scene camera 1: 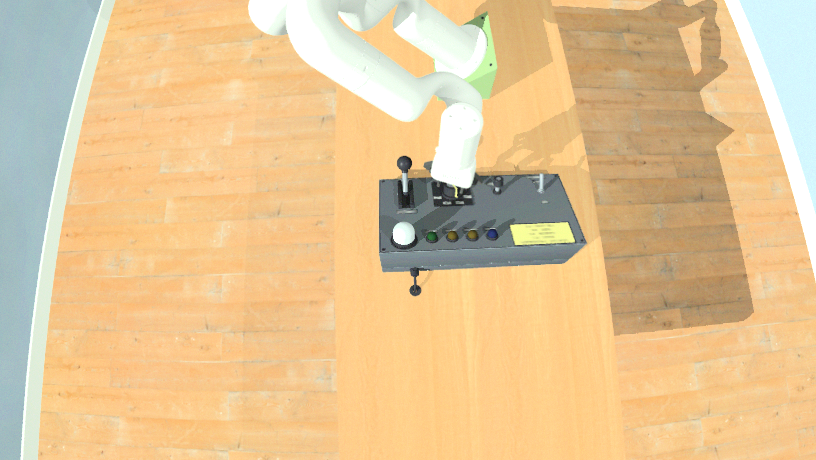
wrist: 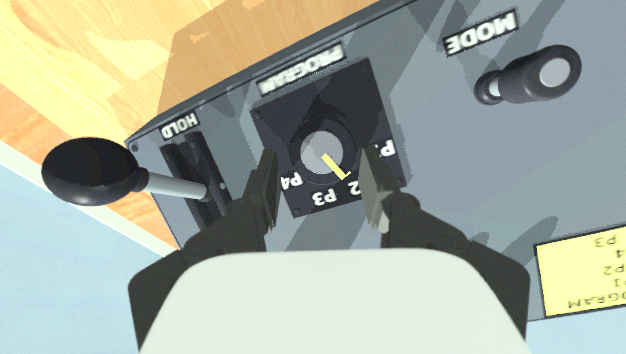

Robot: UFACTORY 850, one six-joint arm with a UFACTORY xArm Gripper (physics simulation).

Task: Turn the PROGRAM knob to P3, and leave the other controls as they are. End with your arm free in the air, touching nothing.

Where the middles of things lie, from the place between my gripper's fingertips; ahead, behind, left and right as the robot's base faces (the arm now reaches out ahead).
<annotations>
The control box [scene camera 1: 520, 225] is 8 cm ahead of my hand, 7 cm to the left of it and 3 cm below it. From my hand the other things lie so: mode knob [wrist: 549, 73] (1 cm behind, 12 cm to the left, 2 cm below); hold lever [wrist: 87, 171] (3 cm behind, 12 cm to the right).
</annotations>
